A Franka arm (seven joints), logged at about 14 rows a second.
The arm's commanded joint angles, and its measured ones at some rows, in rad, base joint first. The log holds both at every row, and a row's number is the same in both.
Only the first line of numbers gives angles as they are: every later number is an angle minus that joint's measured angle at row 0.
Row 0, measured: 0.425, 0.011, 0.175, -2.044, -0.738, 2.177, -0.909
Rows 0 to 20, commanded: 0.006, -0.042, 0.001, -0.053, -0.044, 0.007, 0.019; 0.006, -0.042, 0.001, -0.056, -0.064, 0.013, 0.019; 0.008, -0.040, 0.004, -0.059, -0.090, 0.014, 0.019; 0.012, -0.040, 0.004, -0.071, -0.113, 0.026, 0.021; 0.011, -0.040, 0.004, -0.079, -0.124, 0.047, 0.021; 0.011, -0.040, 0.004, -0.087, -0.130, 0.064, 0.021; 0.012, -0.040, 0.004, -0.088, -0.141, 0.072, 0.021; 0.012, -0.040, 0.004, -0.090, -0.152, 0.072, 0.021; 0.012, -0.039, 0.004, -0.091, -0.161, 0.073, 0.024; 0.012, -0.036, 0.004, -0.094, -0.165, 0.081, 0.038; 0.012, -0.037, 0.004, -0.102, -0.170, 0.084, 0.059; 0.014, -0.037, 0.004, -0.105, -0.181, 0.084, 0.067; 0.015, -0.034, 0.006, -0.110, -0.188, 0.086, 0.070; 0.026, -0.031, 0.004, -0.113, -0.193, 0.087, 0.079; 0.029, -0.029, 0.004, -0.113, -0.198, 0.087, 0.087; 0.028, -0.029, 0.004, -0.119, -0.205, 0.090, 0.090; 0.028, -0.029, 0.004, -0.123, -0.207, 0.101, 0.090; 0.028, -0.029, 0.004, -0.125, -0.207, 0.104, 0.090; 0.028, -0.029, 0.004, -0.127, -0.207, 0.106, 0.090; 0.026, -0.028, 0.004, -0.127, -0.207, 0.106, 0.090; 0.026, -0.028, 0.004, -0.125, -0.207, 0.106, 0.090
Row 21, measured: 0.032, -0.014, 0.002, -0.106, -0.169, 0.083, 0.058
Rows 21 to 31, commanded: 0.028, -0.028, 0.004, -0.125, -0.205, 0.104, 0.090; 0.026, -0.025, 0.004, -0.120, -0.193, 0.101, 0.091; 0.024, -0.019, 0.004, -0.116, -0.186, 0.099, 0.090; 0.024, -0.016, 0.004, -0.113, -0.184, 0.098, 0.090; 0.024, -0.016, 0.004, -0.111, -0.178, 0.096, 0.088; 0.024, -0.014, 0.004, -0.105, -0.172, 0.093, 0.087; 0.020, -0.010, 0.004, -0.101, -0.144, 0.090, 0.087; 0.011, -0.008, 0.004, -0.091, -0.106, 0.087, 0.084; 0.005, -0.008, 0.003, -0.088, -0.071, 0.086, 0.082; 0.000, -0.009, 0.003, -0.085, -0.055, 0.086, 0.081; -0.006, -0.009, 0.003, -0.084, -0.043, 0.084, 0.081
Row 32, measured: 0.016, -0.013, -0.004, -0.098, -0.078, 0.083, 0.076
